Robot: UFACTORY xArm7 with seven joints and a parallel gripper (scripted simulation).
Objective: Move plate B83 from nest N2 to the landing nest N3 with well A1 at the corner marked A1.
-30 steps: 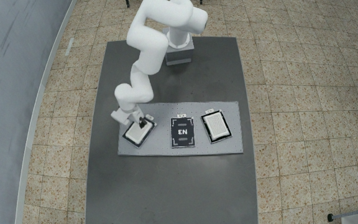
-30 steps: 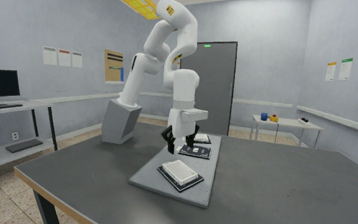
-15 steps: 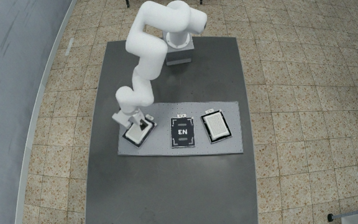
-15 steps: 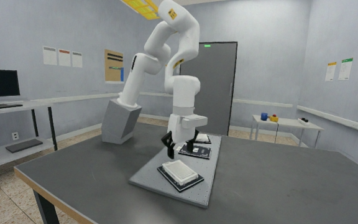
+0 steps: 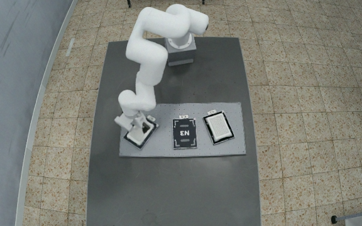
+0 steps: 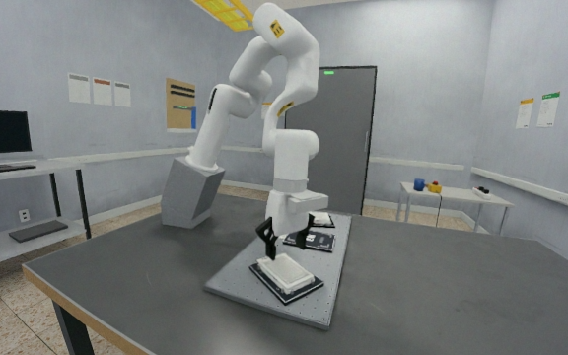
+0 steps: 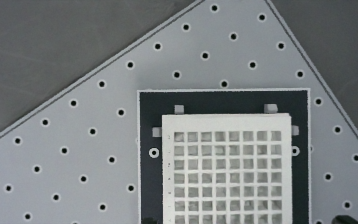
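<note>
Right now my hand is 8 cm above the black nest N2. Also, from my hand: black nest N3: 23 cm to the left, 8 cm below, 2 cm behind; nest N1: 40 cm to the left, 8 cm below, 7 cm behind.
</note>
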